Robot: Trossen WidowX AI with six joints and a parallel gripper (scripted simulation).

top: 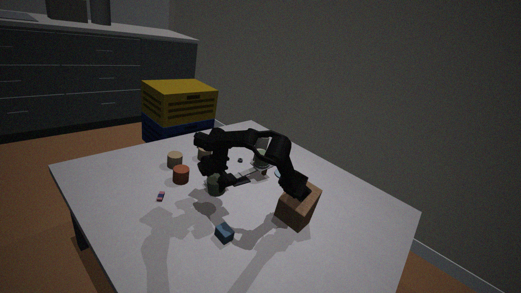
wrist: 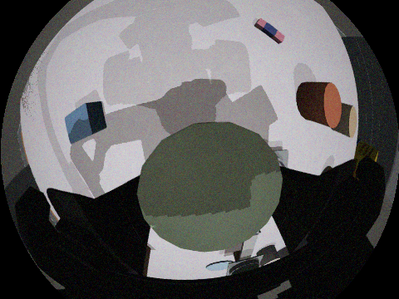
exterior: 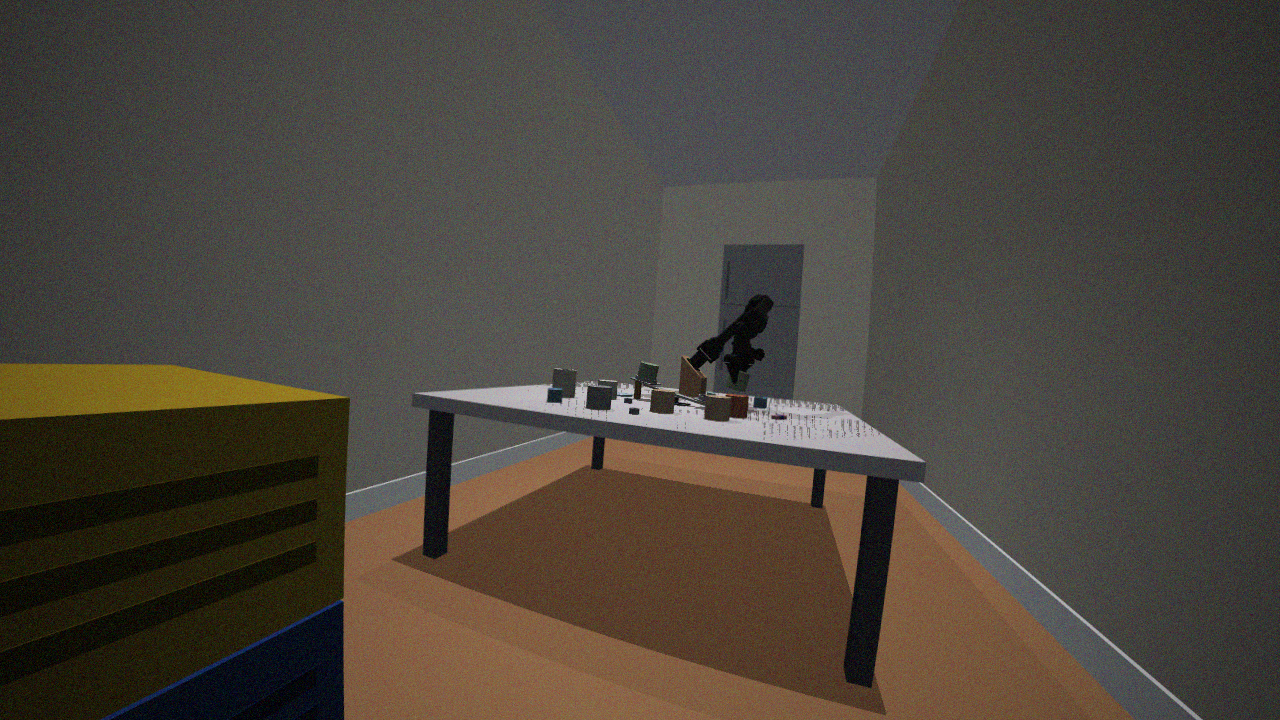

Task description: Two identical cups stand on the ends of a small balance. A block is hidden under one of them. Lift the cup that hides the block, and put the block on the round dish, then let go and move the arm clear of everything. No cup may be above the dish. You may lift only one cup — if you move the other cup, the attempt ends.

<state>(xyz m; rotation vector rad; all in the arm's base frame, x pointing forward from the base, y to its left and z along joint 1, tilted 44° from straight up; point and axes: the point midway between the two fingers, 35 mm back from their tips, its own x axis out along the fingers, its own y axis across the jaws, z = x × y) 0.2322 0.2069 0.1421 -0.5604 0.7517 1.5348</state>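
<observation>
The pale blue round dish is 460 mm to the right of my gripper tip, 90 mm below it and 10 mm ahead of it. The rest, counted from my gripper tip: balance 200 mm to the right, 80 mm ahead, 50 mm below; then cup 20 mm to the left, 10 mm above; then red-and-blue piece 170 mm to the left, 140 mm ahead, 90 mm below.
</observation>
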